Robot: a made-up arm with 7 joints. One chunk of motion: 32 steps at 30 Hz.
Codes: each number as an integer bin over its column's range. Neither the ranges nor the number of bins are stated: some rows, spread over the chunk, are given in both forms.
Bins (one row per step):
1: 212 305 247 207 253 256 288
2: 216 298 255 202 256 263 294
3: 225 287 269 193 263 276 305
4: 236 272 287 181 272 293 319
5: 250 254 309 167 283 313 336
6: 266 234 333 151 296 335 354
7: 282 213 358 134 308 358 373
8: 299 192 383 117 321 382 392
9: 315 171 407 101 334 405 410
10: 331 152 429 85 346 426 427
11: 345 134 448 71 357 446 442
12: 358 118 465 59 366 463 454
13: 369 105 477 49 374 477 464
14: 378 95 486 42 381 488 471
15: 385 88 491 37 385 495 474
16: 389 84 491 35 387 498 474
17: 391 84 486 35 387 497 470
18: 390 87 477 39 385 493 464
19: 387 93 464 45 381 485 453
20: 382 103 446 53 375 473 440
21: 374 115 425 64 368 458 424
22: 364 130 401 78 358 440 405
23: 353 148 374 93 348 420 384
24: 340 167 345 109 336 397 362
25: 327 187 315 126 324 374 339
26: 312 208 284 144 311 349 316
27: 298 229 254 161 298 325 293
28: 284 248 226 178 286 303 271
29: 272 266 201 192 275 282 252
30: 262 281 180 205 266 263 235
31: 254 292 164 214 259 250 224
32: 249 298 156 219 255 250 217
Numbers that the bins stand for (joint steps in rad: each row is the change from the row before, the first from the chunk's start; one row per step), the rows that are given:
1: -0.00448 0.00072 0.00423 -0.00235 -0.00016 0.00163 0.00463
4: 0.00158 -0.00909 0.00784 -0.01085 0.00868 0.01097 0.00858
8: 0.01748 -0.03289 0.01648 -0.03176 0.03151 0.03343 0.01786
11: 0.02909 -0.05014 0.02233 -0.04680 0.04827 0.04959 0.02422
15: 0.03919 -0.06382 0.02620 -0.05791 0.06132 0.06196 0.02829
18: 0.04045 -0.06412 0.02494 -0.05725 0.06132 0.06146 0.02702
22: 0.03389 -0.05133 0.01810 -0.04451 0.04874 0.04808 0.01952
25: 0.02455 -0.03438 0.01036 -0.02882 0.03290 0.03141 0.01112
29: 0.01067 -0.01088 0.00009 -0.00725 0.01008 0.00819 0.00005
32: 0.00486 -0.00136 -0.00396 0.00157 0.00077 0.00011 -0.00440
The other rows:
2: -0.00347 -0.00136 0.00495 -0.00398 0.00123 0.00339 0.00540
3: -0.00120 -0.00463 0.00622 -0.00693 0.00449 0.00668 0.00680
5: 0.00511 -0.01445 0.00982 -0.01542 0.01381 0.01602 0.01074
6: 0.00915 -0.02040 0.01198 -0.02065 0.01986 0.02157 0.01303
7: 0.01319 -0.02664 0.01423 -0.02621 0.02545 0.02738 0.01545
9: 0.02152 -0.03914 0.01864 -0.03699 0.03756 0.03924 0.02015
10: 0.02556 -0.04479 0.02062 -0.04222 0.04315 0.04454 0.02232
12: 0.03238 -0.05490 0.02386 -0.05072 0.05247 0.05388 0.02575
13: 0.03515 -0.05877 0.02494 -0.05399 0.05619 0.05742 0.02702
14: 0.03742 -0.06174 0.02575 -0.05627 0.05945 0.06019 0.02791
16: 0.04020 -0.06501 0.02620 -0.05856 0.06225 0.06272 0.02829
17: 0.04071 -0.06501 0.02575 -0.05856 0.06225 0.06247 0.02778
19: 0.03970 -0.06234 0.02377 -0.05529 0.05945 0.05944 0.02562
20: 0.03843 -0.05936 0.02215 -0.05268 0.05666 0.05641 0.02397
21: 0.03641 -0.05579 0.02026 -0.04908 0.05340 0.05262 0.02193
23: 0.03111 -0.04598 0.01567 -0.03961 0.04408 0.04303 0.01685
24: 0.02783 -0.04032 0.01306 -0.03438 0.03849 0.03722 0.01405
26: 0.02076 -0.02813 0.00757 -0.02294 0.02685 0.02510 0.00820
27: 0.01723 -0.02188 0.00486 -0.01738 0.02079 0.01905 0.00527
28: 0.01369 -0.01623 0.00234 -0.01183 0.01521 0.01349 0.00247
30: 0.00814 -0.00641 -0.00180 -0.00300 0.00589 0.00339 -0.00211
31: 0.00612 -0.00314 -0.00324 -0.00006 0.00263 0.00011 -0.00351

